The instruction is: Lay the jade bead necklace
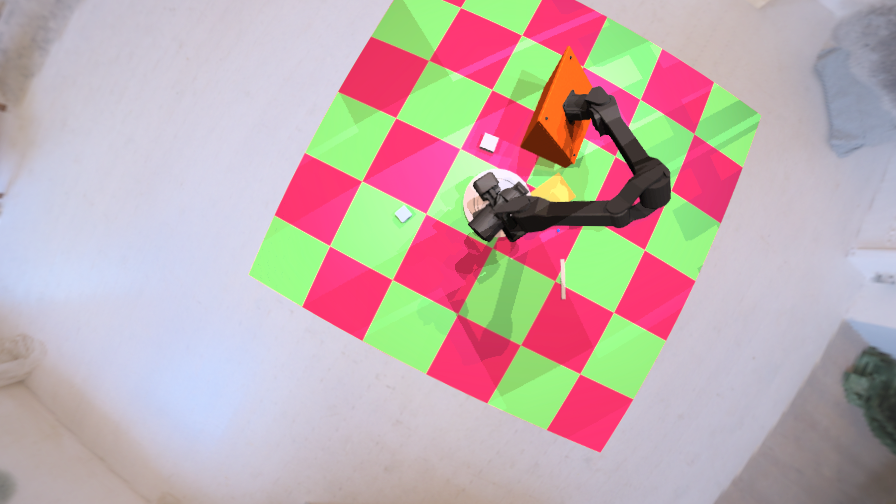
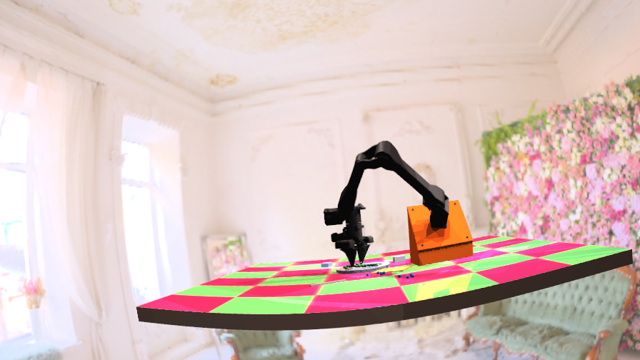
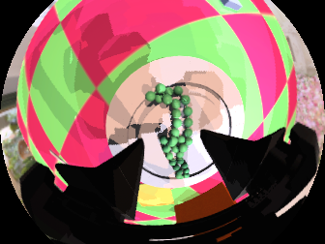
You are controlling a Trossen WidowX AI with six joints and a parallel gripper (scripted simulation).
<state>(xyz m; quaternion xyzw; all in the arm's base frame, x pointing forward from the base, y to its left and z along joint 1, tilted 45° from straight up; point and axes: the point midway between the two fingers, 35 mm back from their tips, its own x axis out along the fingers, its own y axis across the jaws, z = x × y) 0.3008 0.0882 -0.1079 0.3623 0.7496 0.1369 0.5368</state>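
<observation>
Right now the round bead board is 20 mm behind my gripper tip, 10 mm to the right of it and 10 mm below it. Round my gripper tip: pale blue cube 220 mm to the right, 150 mm ahead, 10 mm below; then white cube 160 mm behind, 120 mm to the right, 10 mm below; then yellow patch 130 mm behind, 120 mm to the left, 20 mm below.
</observation>
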